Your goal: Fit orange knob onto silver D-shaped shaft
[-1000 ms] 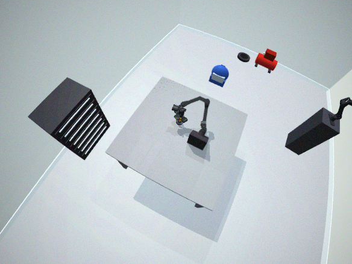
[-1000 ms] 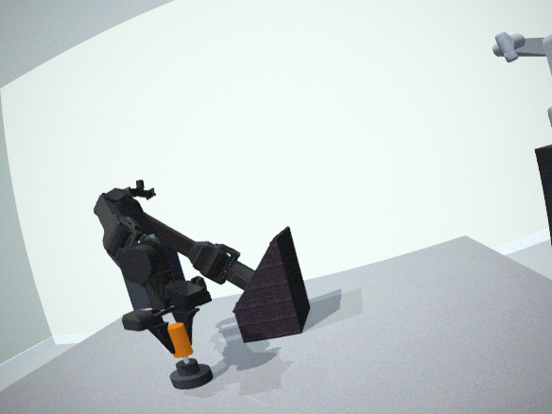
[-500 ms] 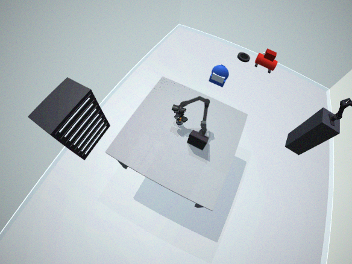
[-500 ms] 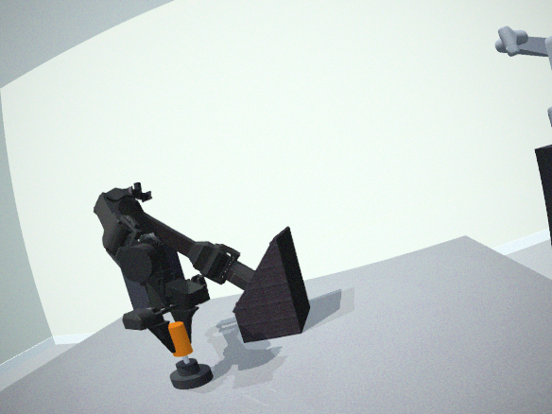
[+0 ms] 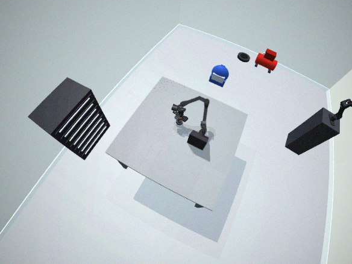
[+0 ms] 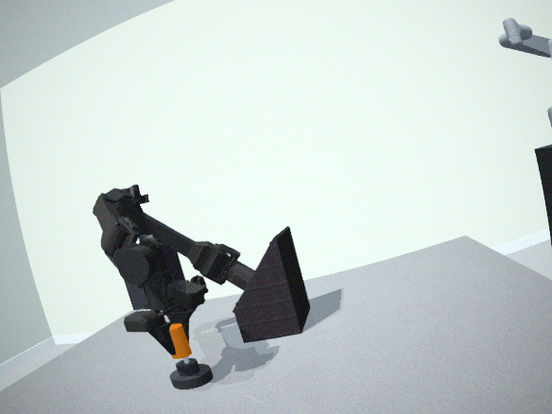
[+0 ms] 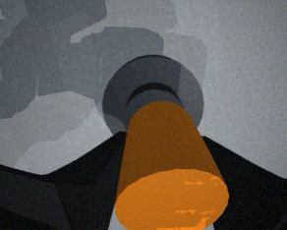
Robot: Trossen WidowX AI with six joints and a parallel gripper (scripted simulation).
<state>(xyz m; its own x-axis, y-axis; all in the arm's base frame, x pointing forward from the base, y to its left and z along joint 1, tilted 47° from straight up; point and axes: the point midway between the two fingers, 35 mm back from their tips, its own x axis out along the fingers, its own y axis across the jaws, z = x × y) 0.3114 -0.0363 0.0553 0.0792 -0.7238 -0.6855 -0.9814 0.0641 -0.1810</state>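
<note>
Now: gripper tip 4 cm above the dark round pedestal. Also, from my gripper tip: orange knob (3 cm above).
</note>
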